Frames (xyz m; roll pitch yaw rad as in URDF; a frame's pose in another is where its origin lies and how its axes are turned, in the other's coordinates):
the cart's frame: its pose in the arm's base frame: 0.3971 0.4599 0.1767 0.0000 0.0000 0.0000
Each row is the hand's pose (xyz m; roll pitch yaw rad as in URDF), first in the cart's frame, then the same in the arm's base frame.
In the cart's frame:
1: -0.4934 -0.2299 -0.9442 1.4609 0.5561 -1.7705
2: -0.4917 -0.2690 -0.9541 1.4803 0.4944 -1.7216
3: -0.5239 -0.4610 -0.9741 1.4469 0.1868 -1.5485
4: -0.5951 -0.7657 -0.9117 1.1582 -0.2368 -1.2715
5: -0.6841 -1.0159 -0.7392 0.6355 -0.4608 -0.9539
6: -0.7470 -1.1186 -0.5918 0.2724 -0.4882 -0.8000
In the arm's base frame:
1: -0.0963 0.2300 -0.7675 1.4609 0.5561 -1.7705
2: -0.0946 0.1909 -0.7774 1.4803 0.4944 -1.7216
3: -0.1268 -0.0011 -0.7974 1.4469 0.1868 -1.5485
4: -0.1980 -0.3058 -0.7350 1.1582 -0.2368 -1.2715
5: -0.2870 -0.5560 -0.5625 0.6355 -0.4608 -0.9539
6: -0.3499 -0.6587 -0.4151 0.2724 -0.4882 -0.8000

